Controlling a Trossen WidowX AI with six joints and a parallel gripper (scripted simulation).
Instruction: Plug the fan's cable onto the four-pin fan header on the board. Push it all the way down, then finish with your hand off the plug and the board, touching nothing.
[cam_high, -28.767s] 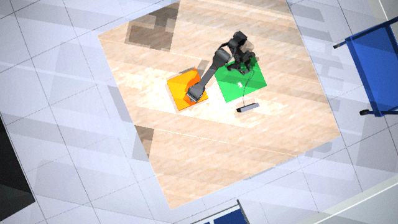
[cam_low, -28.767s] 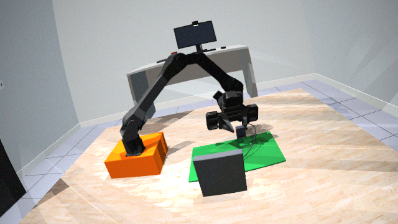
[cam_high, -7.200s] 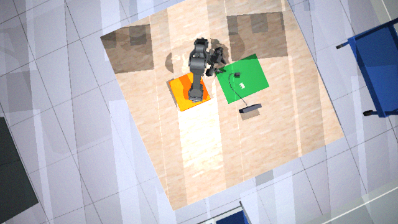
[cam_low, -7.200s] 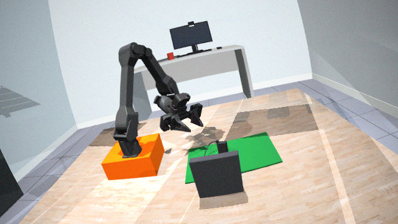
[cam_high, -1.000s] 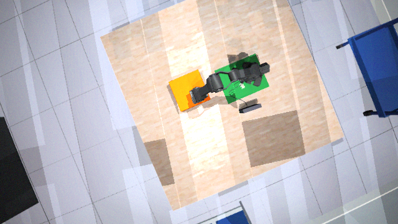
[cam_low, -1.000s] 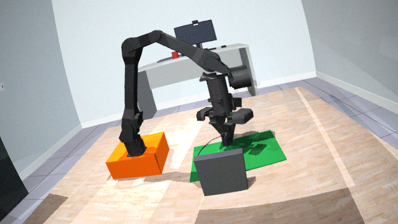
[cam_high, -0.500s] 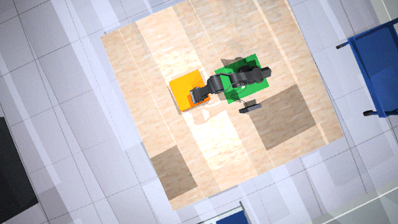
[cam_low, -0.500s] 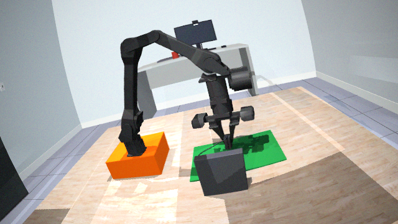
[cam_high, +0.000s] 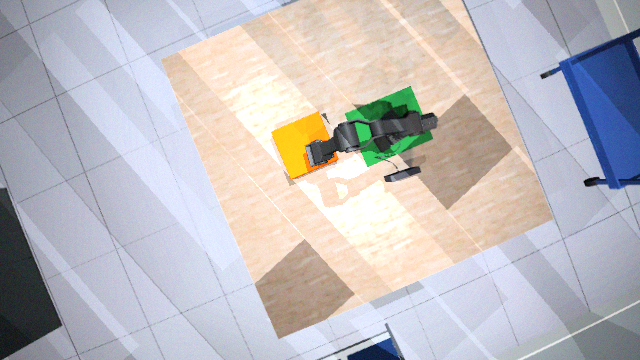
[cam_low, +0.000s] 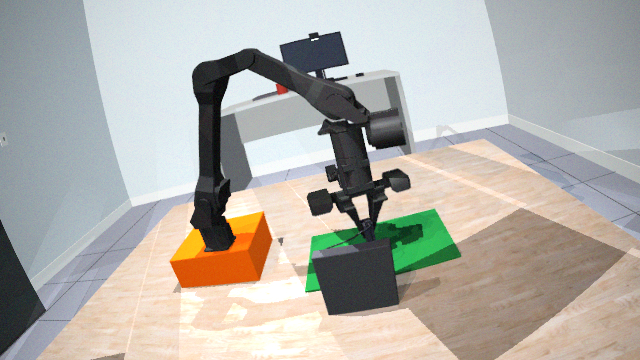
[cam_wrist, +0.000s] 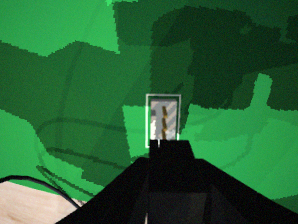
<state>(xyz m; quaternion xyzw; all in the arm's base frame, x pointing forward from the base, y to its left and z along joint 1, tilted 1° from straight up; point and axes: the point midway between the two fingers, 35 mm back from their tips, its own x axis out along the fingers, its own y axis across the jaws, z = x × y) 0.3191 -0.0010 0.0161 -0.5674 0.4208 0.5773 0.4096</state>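
Right now my gripper tip is 80 mm above the green board, 50 mm to the right of it and 10 mm short of it. Round my gripper tip: black plug 10 mm to the right, 10 mm above; dark square fan 150 mm to the right, 10 mm behind.
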